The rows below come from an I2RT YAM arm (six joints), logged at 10 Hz.
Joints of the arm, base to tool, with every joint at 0 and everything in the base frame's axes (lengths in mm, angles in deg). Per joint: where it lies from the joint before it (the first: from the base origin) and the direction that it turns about. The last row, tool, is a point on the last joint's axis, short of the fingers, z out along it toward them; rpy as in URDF.
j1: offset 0 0 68 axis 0 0 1
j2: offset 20 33.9 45.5 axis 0 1 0
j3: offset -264 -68.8 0 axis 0 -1 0
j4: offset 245 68.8 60 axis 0 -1 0
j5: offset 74 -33.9 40.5 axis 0 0 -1
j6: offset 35.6 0 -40.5 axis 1 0 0
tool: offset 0 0 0 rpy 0 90 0
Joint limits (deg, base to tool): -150..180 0..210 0..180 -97..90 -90..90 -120..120
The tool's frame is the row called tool.
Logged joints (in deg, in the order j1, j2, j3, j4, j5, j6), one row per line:
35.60 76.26 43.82 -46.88 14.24 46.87
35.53 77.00 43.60 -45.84 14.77 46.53
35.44 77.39 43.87 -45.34 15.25 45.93
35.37 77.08 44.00 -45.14 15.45 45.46
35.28 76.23 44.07 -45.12 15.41 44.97
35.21 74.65 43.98 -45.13 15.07 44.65
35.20 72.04 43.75 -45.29 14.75 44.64
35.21 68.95 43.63 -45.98 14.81 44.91
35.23 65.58 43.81 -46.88 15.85 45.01
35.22 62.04 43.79 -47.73 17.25 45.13
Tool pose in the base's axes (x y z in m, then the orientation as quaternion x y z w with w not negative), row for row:
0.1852 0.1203 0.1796 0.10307 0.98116 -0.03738 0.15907
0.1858 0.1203 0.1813 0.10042 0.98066 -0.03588 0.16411
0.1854 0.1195 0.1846 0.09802 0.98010 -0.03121 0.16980
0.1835 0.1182 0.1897 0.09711 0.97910 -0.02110 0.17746
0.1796 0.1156 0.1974 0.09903 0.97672 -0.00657 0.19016
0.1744 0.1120 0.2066 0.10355 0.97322 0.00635 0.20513
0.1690 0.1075 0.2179 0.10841 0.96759 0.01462 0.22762
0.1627 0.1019 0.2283 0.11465 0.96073 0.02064 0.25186
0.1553 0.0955 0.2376 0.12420 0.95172 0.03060 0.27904
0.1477 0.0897 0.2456 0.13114 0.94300 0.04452 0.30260
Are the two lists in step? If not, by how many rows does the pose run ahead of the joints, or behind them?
The pose runs 2 rows ahead of the joints: the pose in row i belongs to the joints in row i + 2.
